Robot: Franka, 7 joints.
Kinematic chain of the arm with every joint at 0, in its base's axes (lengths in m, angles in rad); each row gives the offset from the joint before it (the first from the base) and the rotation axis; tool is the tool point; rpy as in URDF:
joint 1: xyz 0 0 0.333 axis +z
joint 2: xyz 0 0 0 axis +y
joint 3: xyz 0 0 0.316 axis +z
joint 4: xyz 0.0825 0 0 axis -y
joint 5: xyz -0.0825 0 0.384 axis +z
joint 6: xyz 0 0 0 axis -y
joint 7: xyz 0.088 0 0 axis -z
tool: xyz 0 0 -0.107 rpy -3.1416 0 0
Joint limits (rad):
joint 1: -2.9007..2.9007
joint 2: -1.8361..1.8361
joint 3: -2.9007..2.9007
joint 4: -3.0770..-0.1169
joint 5: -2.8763..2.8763
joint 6: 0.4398..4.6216
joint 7: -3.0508..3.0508
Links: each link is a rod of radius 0.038 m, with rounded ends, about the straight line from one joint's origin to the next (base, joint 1, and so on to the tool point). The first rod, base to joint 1, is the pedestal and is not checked.
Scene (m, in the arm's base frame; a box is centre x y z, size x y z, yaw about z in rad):
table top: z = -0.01
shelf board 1: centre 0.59 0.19 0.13 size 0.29 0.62 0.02 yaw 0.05
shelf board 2: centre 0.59 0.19 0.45 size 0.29 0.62 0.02 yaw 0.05
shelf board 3: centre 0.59 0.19 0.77 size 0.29 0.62 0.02 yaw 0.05
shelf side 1: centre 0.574 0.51 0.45 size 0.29 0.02 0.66 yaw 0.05
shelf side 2: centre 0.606 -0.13 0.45 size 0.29 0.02 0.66 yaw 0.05
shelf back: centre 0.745 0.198 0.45 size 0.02 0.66 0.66 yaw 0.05
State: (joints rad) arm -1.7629 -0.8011 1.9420 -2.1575 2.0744 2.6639 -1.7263
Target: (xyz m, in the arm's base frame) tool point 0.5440 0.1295 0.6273
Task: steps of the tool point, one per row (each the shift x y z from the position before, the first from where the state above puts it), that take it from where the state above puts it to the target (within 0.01 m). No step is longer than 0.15 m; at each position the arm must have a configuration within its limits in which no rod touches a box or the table.
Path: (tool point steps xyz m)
1: -0.0863 0.0130 -0.0198
2: -0.0877 -0.0059 0.0008
3: -0.0835 -0.0200 0.0190
4: 0.0553 0.0072 0.0954
5: 0.0169 0.0146 0.1270
6: -0.0387 0.0287 0.1395
7: 0.1214 0.0123 -0.0070
8: 0.0964 -0.0014 0.0070

